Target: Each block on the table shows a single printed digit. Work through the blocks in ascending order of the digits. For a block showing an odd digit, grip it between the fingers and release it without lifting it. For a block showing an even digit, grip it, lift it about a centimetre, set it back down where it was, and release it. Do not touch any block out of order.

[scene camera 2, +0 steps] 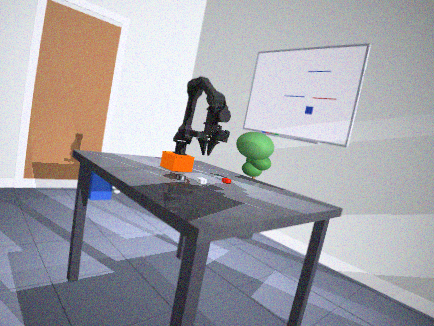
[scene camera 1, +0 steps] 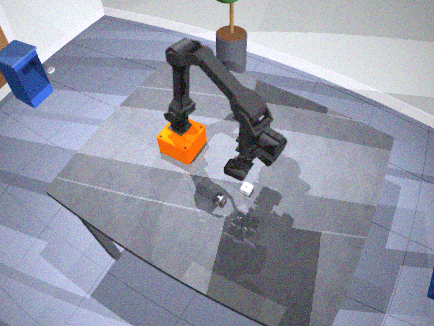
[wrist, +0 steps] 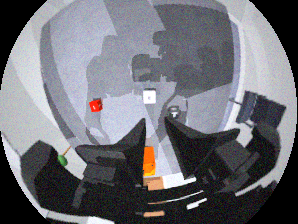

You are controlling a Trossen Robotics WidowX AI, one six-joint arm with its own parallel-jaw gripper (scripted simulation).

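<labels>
My gripper: visible in scene camera 1 (pixel 246 168), scene camera 2 and the wrist view. Same spot on my gripper: (scene camera 2: pixel 204 142) and (wrist: pixel 211 134).
</labels>
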